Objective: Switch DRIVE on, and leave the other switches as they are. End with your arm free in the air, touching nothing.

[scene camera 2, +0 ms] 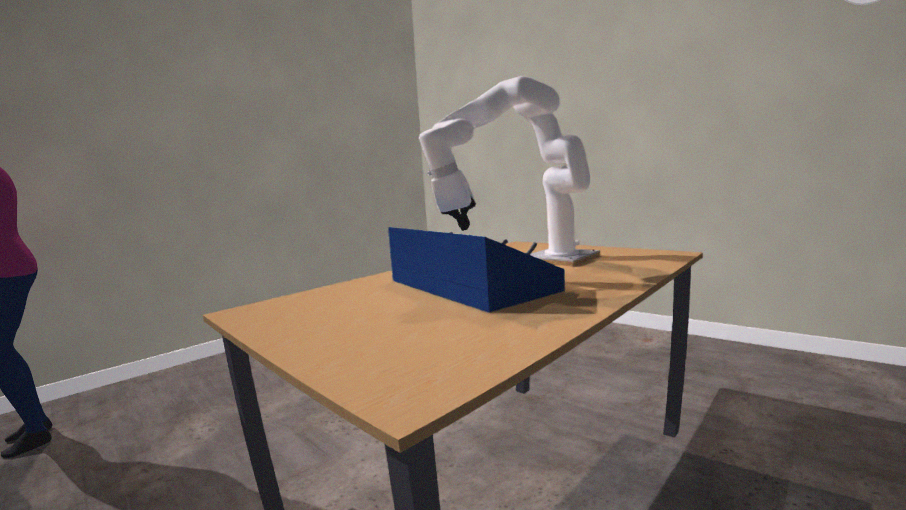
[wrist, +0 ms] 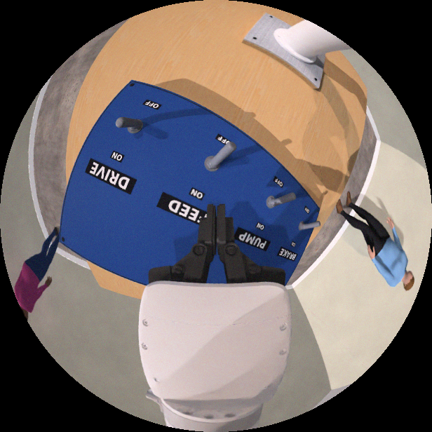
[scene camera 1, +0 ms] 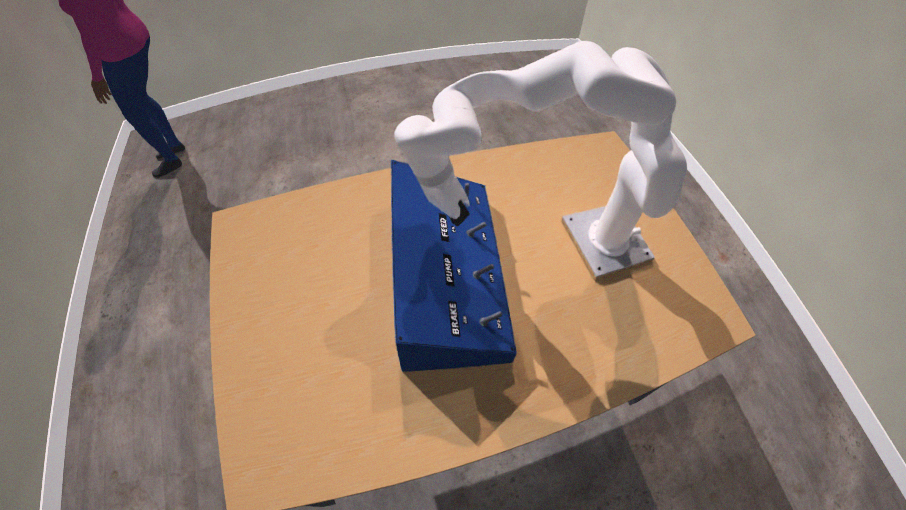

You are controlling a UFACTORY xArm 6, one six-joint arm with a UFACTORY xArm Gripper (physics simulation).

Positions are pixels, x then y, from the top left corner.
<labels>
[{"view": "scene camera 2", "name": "gripper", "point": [465, 228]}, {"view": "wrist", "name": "gripper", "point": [216, 213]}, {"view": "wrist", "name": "blue switch panel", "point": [134, 197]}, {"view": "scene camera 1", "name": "gripper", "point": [459, 220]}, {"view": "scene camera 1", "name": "blue switch panel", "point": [440, 302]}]
</labels>
